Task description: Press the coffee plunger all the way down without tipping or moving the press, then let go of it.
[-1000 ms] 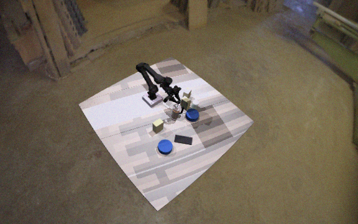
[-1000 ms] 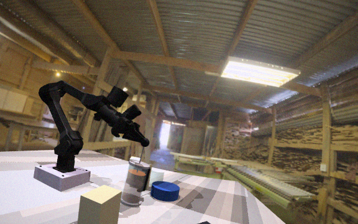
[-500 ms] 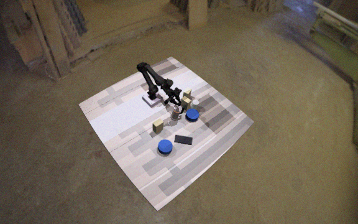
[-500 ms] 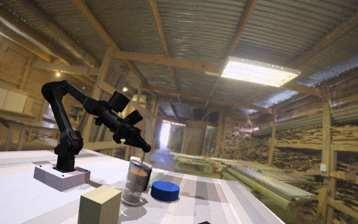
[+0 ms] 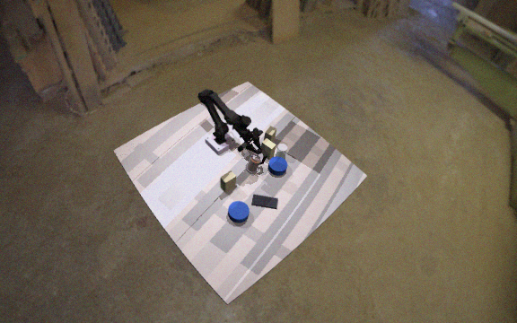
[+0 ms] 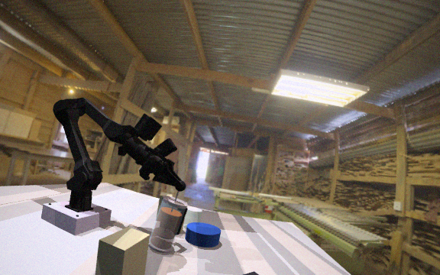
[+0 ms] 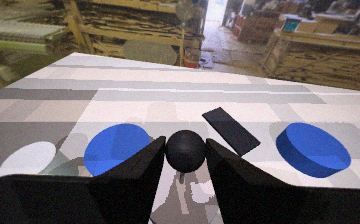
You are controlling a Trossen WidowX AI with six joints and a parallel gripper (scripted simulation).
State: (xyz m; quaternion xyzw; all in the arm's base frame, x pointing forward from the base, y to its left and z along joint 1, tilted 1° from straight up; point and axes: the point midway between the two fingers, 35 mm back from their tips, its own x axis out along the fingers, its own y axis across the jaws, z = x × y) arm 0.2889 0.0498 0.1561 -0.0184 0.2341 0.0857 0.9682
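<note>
Now: the coffee press 100 mm below my gripper tip, 20 mm behind it and 10 mm to the left of it. The rest, counted from my gripper tip: pale cylinder (220 mm to the left, 150 mm below, 10 mm behind).
</note>
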